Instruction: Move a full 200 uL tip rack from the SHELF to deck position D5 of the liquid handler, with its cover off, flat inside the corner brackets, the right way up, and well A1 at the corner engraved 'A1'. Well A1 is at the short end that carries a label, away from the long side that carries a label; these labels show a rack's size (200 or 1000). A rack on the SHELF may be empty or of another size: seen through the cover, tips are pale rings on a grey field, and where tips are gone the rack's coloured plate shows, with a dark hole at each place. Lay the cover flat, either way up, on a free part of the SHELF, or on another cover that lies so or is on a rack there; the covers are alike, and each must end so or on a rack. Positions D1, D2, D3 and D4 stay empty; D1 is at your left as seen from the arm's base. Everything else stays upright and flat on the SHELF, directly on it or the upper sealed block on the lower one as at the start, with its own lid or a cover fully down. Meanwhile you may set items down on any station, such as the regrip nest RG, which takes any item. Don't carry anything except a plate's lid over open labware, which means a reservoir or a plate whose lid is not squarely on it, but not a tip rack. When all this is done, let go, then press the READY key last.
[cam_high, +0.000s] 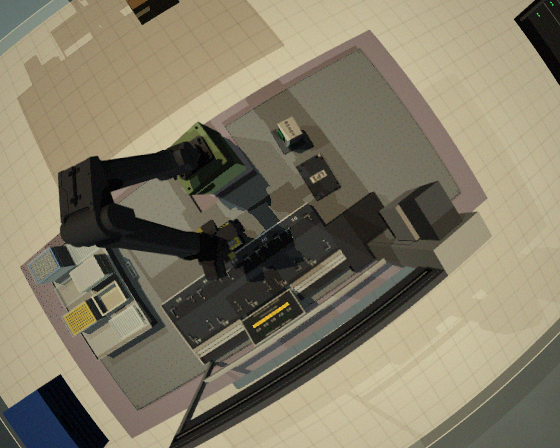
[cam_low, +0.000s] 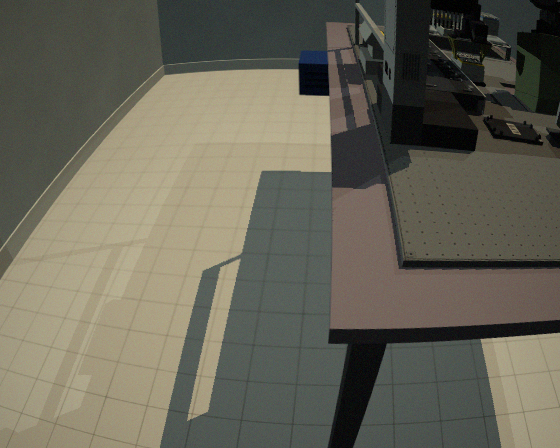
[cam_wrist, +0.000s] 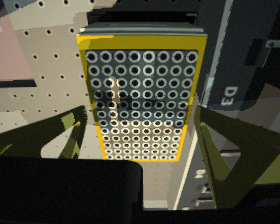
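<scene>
My gripper is now 10 mm past the yellow tip rack, 10 mm to the right of it and 20 mm above it. Round my hand: shelf label: 100 mm behind, 360 mm to the right, 70 mm below; ready key box: 210 mm behind, 380 mm to the left; RG nest: 70 mm below.
</scene>
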